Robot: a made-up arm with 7 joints.
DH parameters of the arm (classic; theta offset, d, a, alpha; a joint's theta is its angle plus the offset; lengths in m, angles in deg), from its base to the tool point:
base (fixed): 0 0.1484 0 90
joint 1: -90 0.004 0.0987 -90
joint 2: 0 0.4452 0.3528 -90
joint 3: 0 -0.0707 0.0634 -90
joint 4: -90 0.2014 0.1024 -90
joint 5: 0 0.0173 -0.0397 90
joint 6: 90 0.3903 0.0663 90
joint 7: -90 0.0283 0.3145 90
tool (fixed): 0 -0.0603 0 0
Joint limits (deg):
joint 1: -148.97..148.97
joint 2: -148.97..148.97
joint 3: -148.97..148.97
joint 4: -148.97..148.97
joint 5: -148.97..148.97
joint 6: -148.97..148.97
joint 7: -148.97..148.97
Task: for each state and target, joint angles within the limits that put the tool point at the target. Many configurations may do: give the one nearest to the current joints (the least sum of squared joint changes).
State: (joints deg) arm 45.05 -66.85 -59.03 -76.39 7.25 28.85 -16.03
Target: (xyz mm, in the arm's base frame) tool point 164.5 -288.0 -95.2
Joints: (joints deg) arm 18.50 -49.57 -25.96 -64.59 18.72 40.69 -53.43
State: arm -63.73 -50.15 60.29 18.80 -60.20 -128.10 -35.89
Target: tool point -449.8 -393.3 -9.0
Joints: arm -104.82 -28.46 38.86 4.29 -73.92 -138.23 -60.11
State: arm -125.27 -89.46 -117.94 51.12 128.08 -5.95 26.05
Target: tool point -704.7 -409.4 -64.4
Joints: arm -148.97 -74.52 -107.88 39.90 132.39 -17.57 -4.38
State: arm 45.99 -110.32 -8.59 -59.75 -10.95 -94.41 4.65
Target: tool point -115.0 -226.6 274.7
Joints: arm 57.45 -127.58 -21.75 -72.88 -22.00 -105.41 18.23
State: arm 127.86 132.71 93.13 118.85 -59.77 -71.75 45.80
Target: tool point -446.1 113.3 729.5
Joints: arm 148.97 145.47 113.22 123.57 -76.23 -57.59 41.08
